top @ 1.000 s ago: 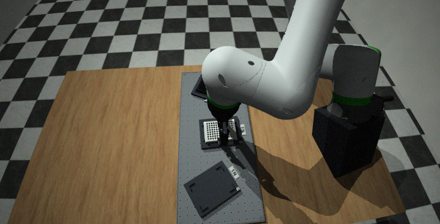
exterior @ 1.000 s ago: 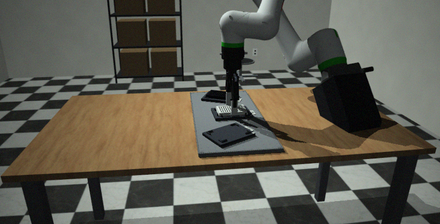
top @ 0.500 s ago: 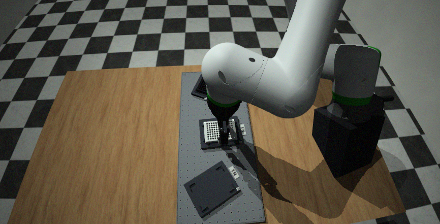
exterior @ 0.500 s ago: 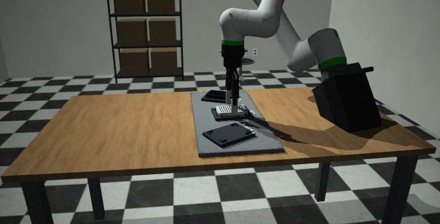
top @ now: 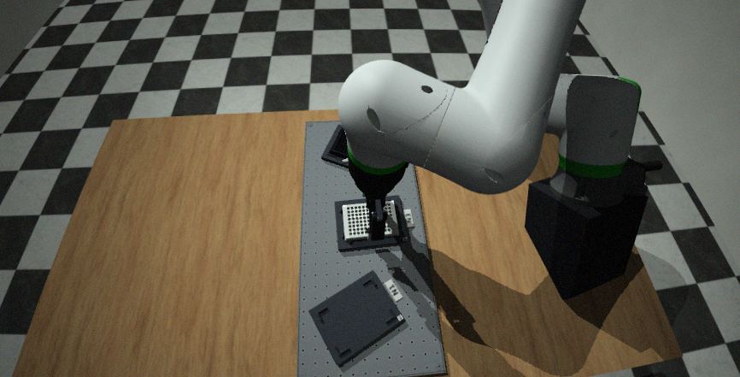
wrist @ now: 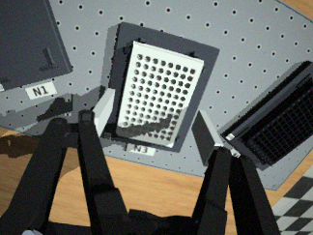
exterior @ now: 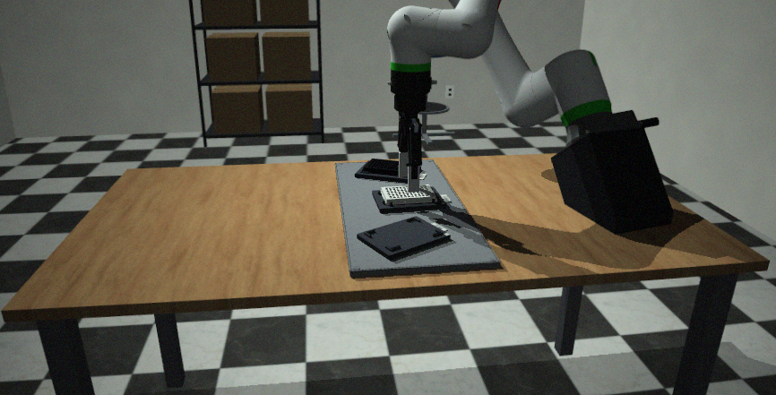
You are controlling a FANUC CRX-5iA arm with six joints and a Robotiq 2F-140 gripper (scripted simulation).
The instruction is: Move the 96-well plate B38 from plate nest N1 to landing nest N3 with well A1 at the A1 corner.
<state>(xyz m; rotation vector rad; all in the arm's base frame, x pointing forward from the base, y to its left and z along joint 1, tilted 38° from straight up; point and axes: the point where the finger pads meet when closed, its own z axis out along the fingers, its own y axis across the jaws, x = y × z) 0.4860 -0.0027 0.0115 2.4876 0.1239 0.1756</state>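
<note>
Right now the white 96-well plate B38 is 5 cm below my hand. Also, from my hand: landing nest N3 (6 cm below); then black plate B83 (2 cm ahead, 21 cm to the right, 5 cm below); then N1 label (4 cm behind, 16 cm to the left, 7 cm below).
</note>
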